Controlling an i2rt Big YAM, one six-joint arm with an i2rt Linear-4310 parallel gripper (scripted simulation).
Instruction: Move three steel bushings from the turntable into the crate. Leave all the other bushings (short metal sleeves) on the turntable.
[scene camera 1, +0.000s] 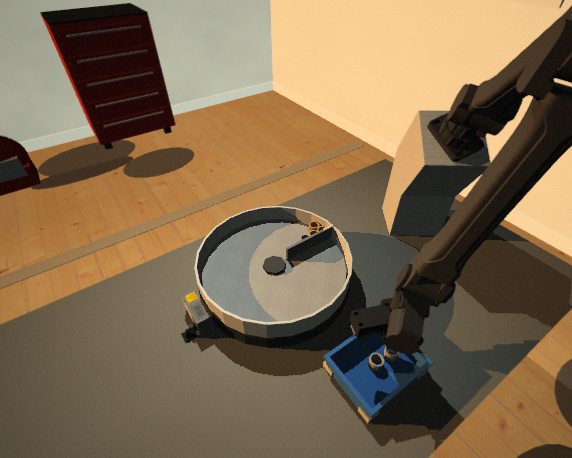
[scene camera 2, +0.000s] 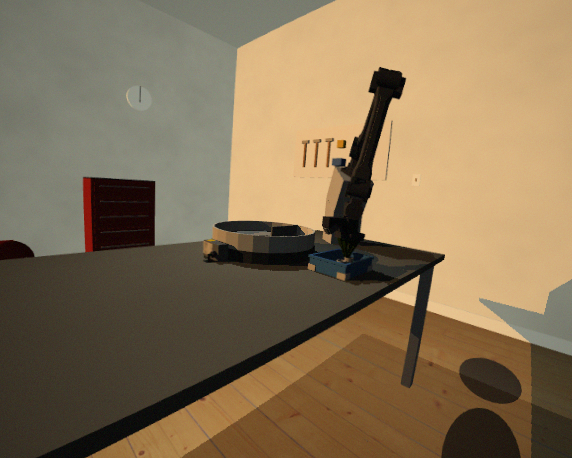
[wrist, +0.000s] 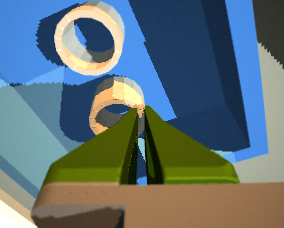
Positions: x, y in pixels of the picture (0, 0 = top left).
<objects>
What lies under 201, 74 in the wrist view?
A blue crate.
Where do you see a blue crate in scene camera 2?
At 325, 262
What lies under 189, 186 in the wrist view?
My gripper.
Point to a turntable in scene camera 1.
246, 273
</objects>
